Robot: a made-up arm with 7 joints. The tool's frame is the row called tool.
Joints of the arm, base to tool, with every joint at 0 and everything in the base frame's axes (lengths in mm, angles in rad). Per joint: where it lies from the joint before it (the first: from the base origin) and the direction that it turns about. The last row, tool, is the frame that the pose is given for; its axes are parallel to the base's.
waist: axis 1 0 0 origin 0 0 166
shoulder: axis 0 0 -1 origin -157 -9 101
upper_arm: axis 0 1 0 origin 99 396 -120
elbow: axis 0 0 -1 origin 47 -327 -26
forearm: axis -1 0 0 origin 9 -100 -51
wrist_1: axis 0 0 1 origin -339 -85 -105
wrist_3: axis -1 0 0 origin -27 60 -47
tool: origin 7 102 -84
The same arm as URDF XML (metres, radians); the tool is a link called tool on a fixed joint. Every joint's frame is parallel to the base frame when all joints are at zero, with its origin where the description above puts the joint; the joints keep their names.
<robot name="arm">
<joint name="tool_joint" type="fixed"><parent link="link7"/><child link="tool"/><origin xyz="0.007 0.102 -0.084"/></joint>
<joint name="wrist_3" type="continuous"><parent link="link6"/><child link="link7"/><origin xyz="-0.027 0.06 -0.047"/><axis xyz="-1 0 0"/></joint>
<joint name="wrist_1" type="continuous"><parent link="link5"/><child link="link6"/><origin xyz="-0.339 -0.085 -0.105"/><axis xyz="0 0 1"/></joint>
<joint name="forearm" type="continuous"><parent link="link4"/><child link="link5"/><origin xyz="0.009 -0.1 -0.051"/><axis xyz="-1 0 0"/></joint>
<joint name="elbow" type="continuous"><parent link="link3"/><child link="link4"/><origin xyz="0.047 -0.327 -0.026"/><axis xyz="0 0 -1"/></joint>
<joint name="upper_arm" type="continuous"><parent link="link2"/><child link="link3"/><origin xyz="0.099 0.396 -0.12"/><axis xyz="0 1 0"/></joint>
<joint name="shoulder" type="continuous"><parent link="link1"/><child link="link2"/><origin xyz="-0.157 -0.009 0.101"/><axis xyz="0 0 -1"/></joint>
<joint name="waist" type="continuous"><parent link="base"/><child link="link1"/><origin xyz="0 0 0.166"/><axis xyz="1 0 0"/></joint>
<link name="base"/>
<link name="link1"/>
<link name="link2"/>
<link name="link3"/>
<link name="link4"/>
<link name="link5"/>
<link name="link6"/>
<link name="link7"/>
<link name="tool"/>
</robot>

